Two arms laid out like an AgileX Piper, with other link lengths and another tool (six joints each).
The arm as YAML. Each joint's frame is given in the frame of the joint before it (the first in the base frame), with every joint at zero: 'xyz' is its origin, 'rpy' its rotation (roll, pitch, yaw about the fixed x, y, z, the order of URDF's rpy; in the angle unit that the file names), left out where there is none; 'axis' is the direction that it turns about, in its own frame. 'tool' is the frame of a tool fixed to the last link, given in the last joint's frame.
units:
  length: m
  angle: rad
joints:
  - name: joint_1
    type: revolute
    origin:
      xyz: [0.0, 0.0, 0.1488]
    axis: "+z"
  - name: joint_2
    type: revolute
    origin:
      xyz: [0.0, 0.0, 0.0]
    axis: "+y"
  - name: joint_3
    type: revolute
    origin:
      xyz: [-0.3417, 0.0, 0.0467]
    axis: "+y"
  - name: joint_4
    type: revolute
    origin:
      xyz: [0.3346, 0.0, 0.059]
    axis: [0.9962, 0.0, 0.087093]
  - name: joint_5
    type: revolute
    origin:
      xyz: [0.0, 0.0, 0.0]
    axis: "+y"
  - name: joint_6
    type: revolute
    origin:
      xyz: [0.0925, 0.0, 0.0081]
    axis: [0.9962, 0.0, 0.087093]
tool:
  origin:
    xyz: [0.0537, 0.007, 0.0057]
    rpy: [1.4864, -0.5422, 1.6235]
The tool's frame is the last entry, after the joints.
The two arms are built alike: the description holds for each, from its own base.
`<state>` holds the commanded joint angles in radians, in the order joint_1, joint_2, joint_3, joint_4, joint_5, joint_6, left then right.
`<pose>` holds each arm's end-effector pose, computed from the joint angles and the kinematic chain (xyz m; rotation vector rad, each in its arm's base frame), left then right.
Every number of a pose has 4 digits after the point. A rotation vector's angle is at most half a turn.
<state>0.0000 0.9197 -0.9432 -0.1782 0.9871 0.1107 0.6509 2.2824 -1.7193 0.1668 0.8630 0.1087</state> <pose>0.2584 -0.0148 0.4047 2.3034 1.2029 0.7246 0.4698 0.3893 0.1082 -2.2195 -2.0203 -0.3562</pose>
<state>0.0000 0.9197 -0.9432 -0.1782 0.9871 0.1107 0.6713 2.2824 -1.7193 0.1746 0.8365 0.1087</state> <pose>0.2584 -0.0148 0.4047 2.3034 1.2029 0.7246 0.4645 0.4015 0.1094 -2.1985 -2.0297 -0.3941</pose>
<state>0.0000 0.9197 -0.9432 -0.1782 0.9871 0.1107 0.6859 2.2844 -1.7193 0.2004 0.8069 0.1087</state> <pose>0.2584 -0.0148 0.4047 2.3034 1.2029 0.7246 0.4607 0.4127 0.1099 -2.1838 -2.0104 -0.4344</pose>
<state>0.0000 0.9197 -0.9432 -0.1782 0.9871 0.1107 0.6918 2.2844 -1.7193 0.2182 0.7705 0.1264</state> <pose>0.2584 -0.0148 0.4047 2.3034 1.2029 0.7246 0.4618 0.4195 0.1120 -2.1944 -1.9689 -0.4856</pose>
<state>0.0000 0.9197 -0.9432 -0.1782 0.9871 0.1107 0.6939 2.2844 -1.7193 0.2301 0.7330 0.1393</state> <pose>0.2584 -0.0148 0.4047 2.3034 1.2029 0.7246 0.4649 0.4241 0.1141 -2.2042 -1.9349 -0.5387</pose>
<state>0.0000 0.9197 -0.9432 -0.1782 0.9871 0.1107 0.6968 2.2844 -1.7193 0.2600 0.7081 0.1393</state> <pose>0.2584 -0.0148 0.4047 2.3034 1.2029 0.7246 0.4652 0.4294 0.1162 -2.2017 -1.8969 -0.5735</pose>
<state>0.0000 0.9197 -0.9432 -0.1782 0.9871 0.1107 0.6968 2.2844 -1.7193 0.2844 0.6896 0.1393</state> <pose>0.2584 -0.0148 0.4047 2.3034 1.2029 0.7246 0.4664 0.4324 0.1179 -2.2023 -1.8635 -0.5991</pose>
